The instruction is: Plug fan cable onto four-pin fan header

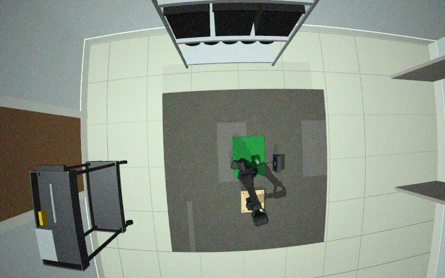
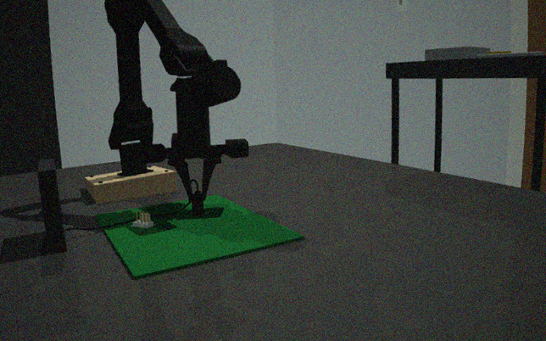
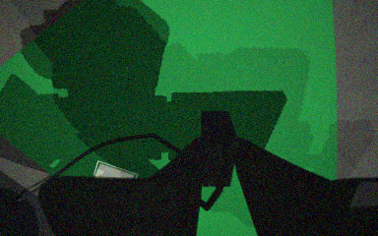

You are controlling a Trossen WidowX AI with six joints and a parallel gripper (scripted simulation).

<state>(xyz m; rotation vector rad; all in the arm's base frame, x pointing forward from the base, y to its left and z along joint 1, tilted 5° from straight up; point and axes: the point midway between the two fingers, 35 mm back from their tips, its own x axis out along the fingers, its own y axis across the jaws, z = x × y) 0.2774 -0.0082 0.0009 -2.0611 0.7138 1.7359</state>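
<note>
My gripper tip is now 50 mm short of the green board, 50 mm to the left of it and 40 mm above it. The rest, counted from my gripper tip: black fan (50 mm behind, 230 mm to the right, 30 mm above); then white four-pin header (100 mm to the right, 20 mm below); then dark fan plug (10 mm ahead, 10 mm to the right).
</note>
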